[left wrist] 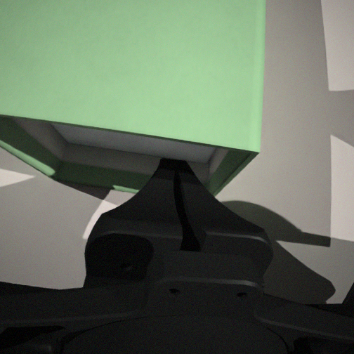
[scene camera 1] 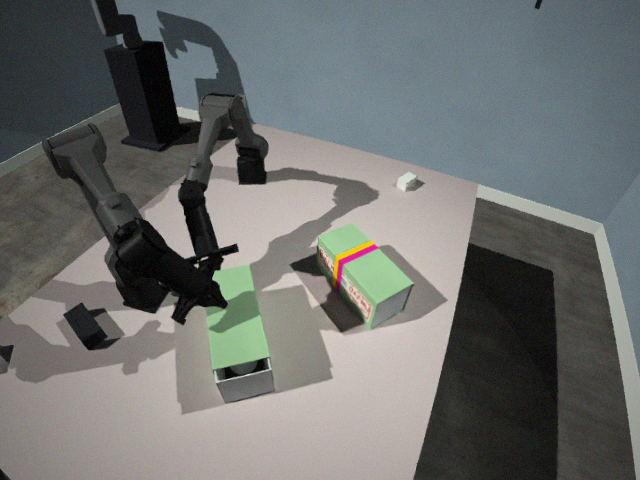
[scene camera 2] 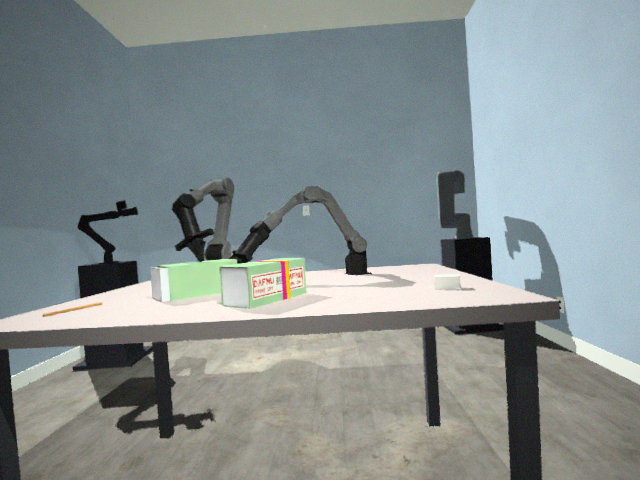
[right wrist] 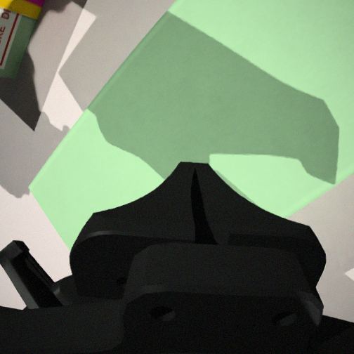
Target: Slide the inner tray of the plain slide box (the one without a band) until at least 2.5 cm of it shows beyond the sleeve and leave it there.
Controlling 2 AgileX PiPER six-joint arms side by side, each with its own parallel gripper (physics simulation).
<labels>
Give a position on a dark block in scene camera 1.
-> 89, 332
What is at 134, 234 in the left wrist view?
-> My left gripper.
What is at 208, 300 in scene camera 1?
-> My right gripper.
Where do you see a pale inner tray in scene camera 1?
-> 254, 378
</labels>
